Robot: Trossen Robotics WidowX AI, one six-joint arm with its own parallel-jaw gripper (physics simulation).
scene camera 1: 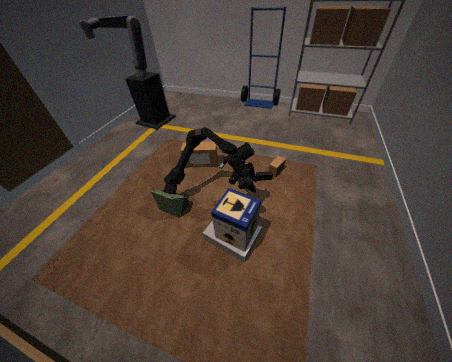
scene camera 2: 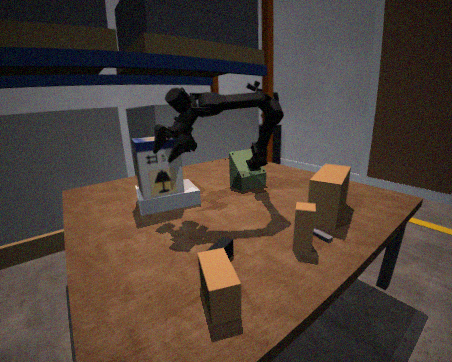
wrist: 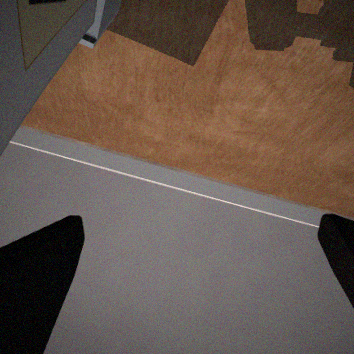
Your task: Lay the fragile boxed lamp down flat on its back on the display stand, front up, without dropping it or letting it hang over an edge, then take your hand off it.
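Observation:
The boxed lamp stands upright on the display stand. It is a pale box with a blue-rimmed top, a lamp picture on top and another on a side. The stand is a low, pale block, showing past the box's foot. In the wrist view, part of the box shows at the upper left. My gripper is open and empty, with its fingers wide apart. It hangs near the box's upper part, on the side away from scene camera 1. In scene camera 2 it covers part of the box's upper right.
A green wedge block stands at the arm's base. Brown blocks stand on the wooden table top. A dark block and a small grey bar lie there too.

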